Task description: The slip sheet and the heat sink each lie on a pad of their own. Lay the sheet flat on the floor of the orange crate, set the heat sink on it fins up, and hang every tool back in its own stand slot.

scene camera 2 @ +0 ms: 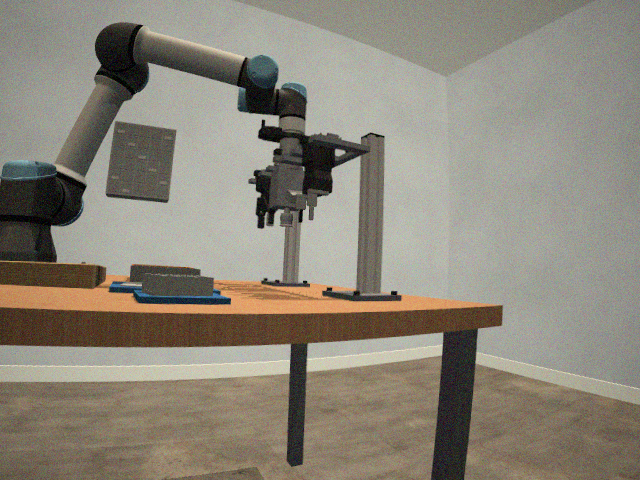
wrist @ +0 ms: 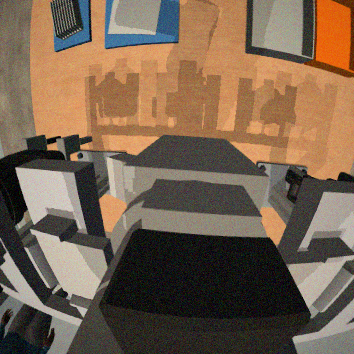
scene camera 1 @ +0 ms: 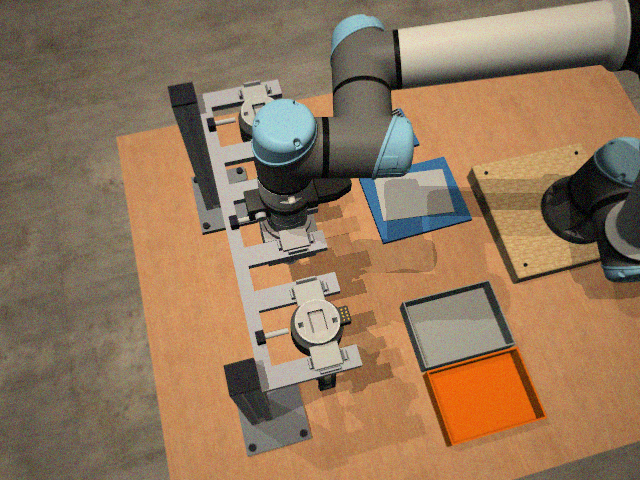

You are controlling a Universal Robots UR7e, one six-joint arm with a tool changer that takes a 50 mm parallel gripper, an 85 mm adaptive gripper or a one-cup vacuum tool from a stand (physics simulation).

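Places are measured from the arm's base along level axes (x ahead, y left, z up), in millimetres.
Pixels of known places: arm's base, origin of the base link: (scene camera 2: 21,262) (scene camera 1: 575,211).
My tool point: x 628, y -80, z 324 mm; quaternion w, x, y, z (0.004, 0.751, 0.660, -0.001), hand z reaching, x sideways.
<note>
For each thing: its top centre in the pictures, then the offset to it from my tool point. "*": a spot on its surface instead.
- vacuum tool, surface spot: (scene camera 2: 285,219) * 174 mm down, 10 mm back, 13 mm right
- slip sheet, middle of its top: (scene camera 1: 413,194) 349 mm down, 330 mm back, 97 mm right
- heat sink, middle of its top: (scene camera 2: 177,275) (wrist: 61,11) 321 mm down, 340 mm back, 268 mm right
- grey tray, surface spot: (scene camera 1: 460,330) * 358 mm down, 285 mm back, 215 mm left
The vacuum tool (scene camera 2: 285,219) hangs in the stand's middle slot with the arm's wrist down on its top. Its cup carries nothing, so I call it open; whether the coupling is locked does not show. The slip sheet (scene camera 1: 421,201) (wrist: 135,15) lies flat on its blue pad (scene camera 1: 403,234) (wrist: 170,31). The heat sink (scene camera 2: 177,284) (wrist: 67,19) lies fins up on another blue pad (wrist: 86,25); the arm mostly hides it in scene camera 1. The orange crate (scene camera 1: 485,397) (wrist: 332,30) has a bare floor. The parallel gripper (scene camera 1: 248,121) and the adaptive gripper (scene camera 1: 316,322) hang in the outer slots.
A grey tray (scene camera 1: 460,330) (wrist: 277,25) stands against the orange crate. The stand (scene camera 1: 240,279) has slot arms close on both sides of the tool and tall posts at its ends. The robot's wooden base board (scene camera 1: 509,242) is beyond the sheet. A person's legs (wrist: 30,322) show behind the stand.
</note>
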